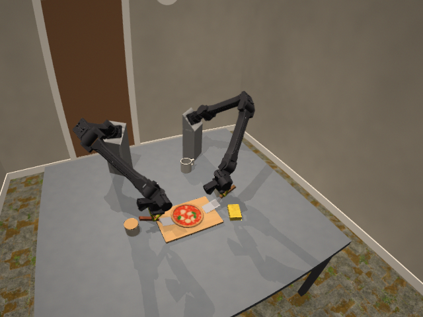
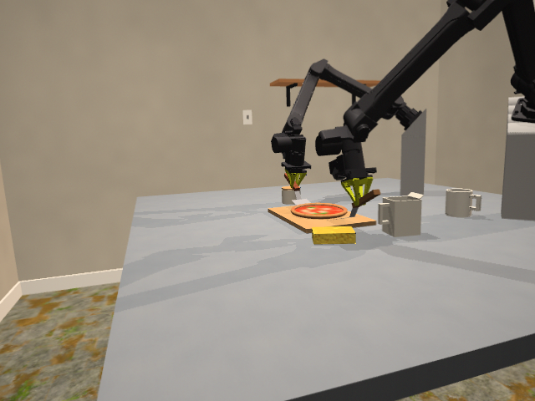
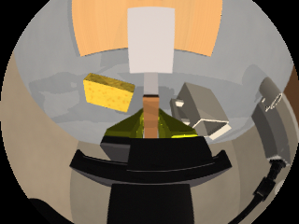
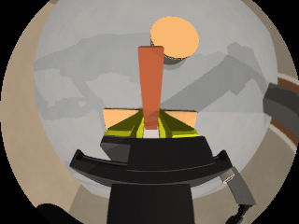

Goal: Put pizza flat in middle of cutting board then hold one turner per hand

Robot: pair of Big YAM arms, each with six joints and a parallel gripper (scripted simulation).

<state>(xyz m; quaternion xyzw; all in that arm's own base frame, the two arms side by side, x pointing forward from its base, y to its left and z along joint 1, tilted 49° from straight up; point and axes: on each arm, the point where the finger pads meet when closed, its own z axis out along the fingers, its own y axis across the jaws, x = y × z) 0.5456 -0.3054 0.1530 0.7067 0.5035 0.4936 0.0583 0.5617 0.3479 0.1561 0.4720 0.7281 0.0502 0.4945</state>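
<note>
Now: right hand 13 cm to the left of the lidded canister, 6 cm above it and 3 cm past it. The rest, counted from my right hand: yellow sponge (48 cm to the left, 8 cm below, 7 cm ahead); wooden cutting board (20 cm to the left, 8 cm below, 1 cm behind); pizza (20 cm to the left, 7 cm below, 1 cm behind).
Now: the square mug 100 mm behind my left hand, 40 mm below it and 30 mm to the left of it. Also, from my left hand: yellow sponge: 100 mm ahead, 80 mm below, 30 mm to the left; then wooden cutting board: 250 mm to the right, 80 mm below, 20 mm ahead; then pizza: 250 mm to the right, 70 mm below, 20 mm ahead.
</note>
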